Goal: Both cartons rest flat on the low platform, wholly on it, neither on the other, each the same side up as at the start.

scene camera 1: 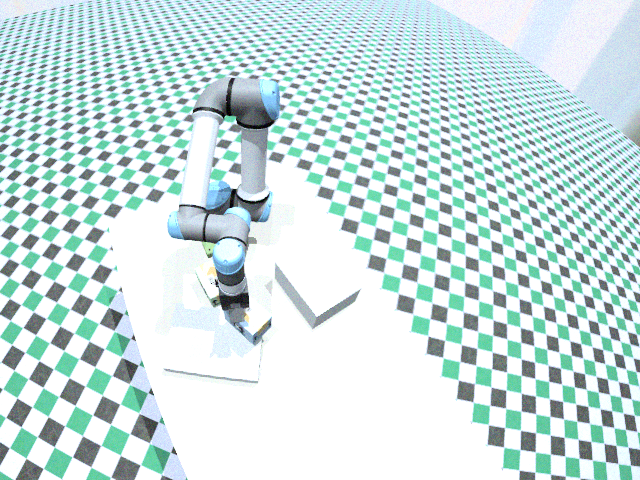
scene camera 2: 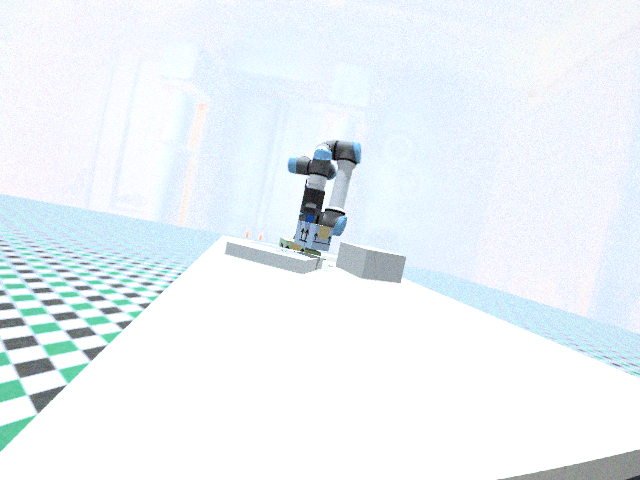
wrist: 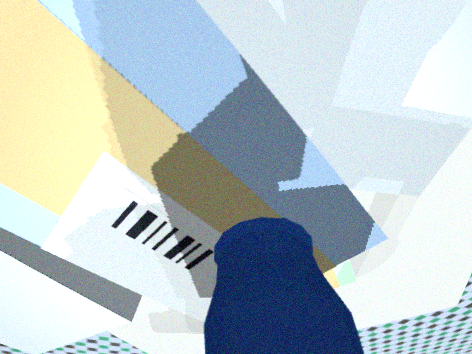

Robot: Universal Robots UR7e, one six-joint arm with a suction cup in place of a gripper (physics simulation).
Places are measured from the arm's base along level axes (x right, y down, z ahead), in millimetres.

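Pixels of known places: hand, tool point: [wrist: 261, 231].
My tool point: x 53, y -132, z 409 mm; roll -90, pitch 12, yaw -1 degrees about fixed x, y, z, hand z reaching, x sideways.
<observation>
Ahead of a thing's pixels: the offset from my tool point to its top centre. Level surfaces: height alone.
A blue carton @(dx -25, dy -13, dz +33 mm) [scene camera 1: 254, 331] [scene camera 2: 312, 236] [wrist: 215, 55] with an orange-yellow band and a barcode label hangs upright on my suction gripper [scene camera 1: 236, 316] [scene camera 2: 310, 218] [wrist: 264, 235]. It is low over the low platform @(dx +104, dy +118, dz +41 mm) [scene camera 1: 188, 356] [scene camera 2: 268, 258], near its right edge in scene camera 1. The exact gap below is hard to tell. A flatter green and cream carton @(dx +36, dy +84, dz -172 mm) [scene camera 1: 205, 281] [scene camera 2: 290, 244] lies on the platform behind and left of the blue one, partly hidden by the arm in scene camera 1. Whether the two cartons touch cannot be told.
A taller grey-white block @(dx -311, dy +46, dz -38 mm) [scene camera 1: 320, 289] [scene camera 2: 369, 262] stands right of the platform. A green object [scene camera 1: 208, 249] shows partly behind the wrist, nearer the arm's base. All stand on a white table @(dy +166 mm) [scene camera 1: 361, 403] [scene camera 2: 310, 372]. Two small orange marks show beyond the platform in scene camera 2.
</observation>
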